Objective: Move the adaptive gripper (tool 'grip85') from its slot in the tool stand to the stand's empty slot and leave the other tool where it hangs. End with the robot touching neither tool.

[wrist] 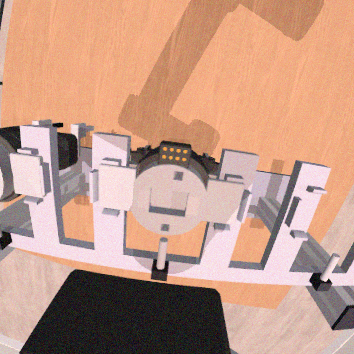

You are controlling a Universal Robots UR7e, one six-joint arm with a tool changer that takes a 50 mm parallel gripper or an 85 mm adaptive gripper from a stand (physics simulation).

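Frame: origin at the arm's base, x ahead, y left, z up, level; metres.
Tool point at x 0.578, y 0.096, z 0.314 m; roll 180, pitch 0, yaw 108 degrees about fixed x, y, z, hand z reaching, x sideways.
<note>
Offsets run from my tool point to a thing's middle. "spot": to the spot under its first point. Level surfaces: height alone.
The adaptive gripper (169,221) hangs in the middle slot of the tool stand (215,267), between two uprights with pale plates. Its round grey coupling face and its block of gold contacts show; bits of its dark linkage show behind the disc. Its fingertips are hidden. The robot's black wrist part (130,315) is at the bottom, apart from the coupling face in the image, with no tool visible on it. The other tool {spot: 0.221 m down, 0.040 m ahead, 0.137 m right} (67,150) hangs in the left slot, partly cut off by the left edge. The right slot, beyond the right upright {spot: 0.136 m down, 0.036 m back, 0.129 m left} (306,215), shows in part, with no tool visible in it.
A pin on a black base (159,269) stands at the front of the middle slot, and another pin {spot: 0.123 m down, 0.003 m ahead, 0.189 m left} (329,270) at the right slot. Stand uprights {spot: 0.136 m down, 0.074 m ahead, 0.106 m right} (42,210) rise on both sides of the slots. The wooden table top {0.418 m down} (75,65) lies behind, with the arm's shadow across it.
</note>
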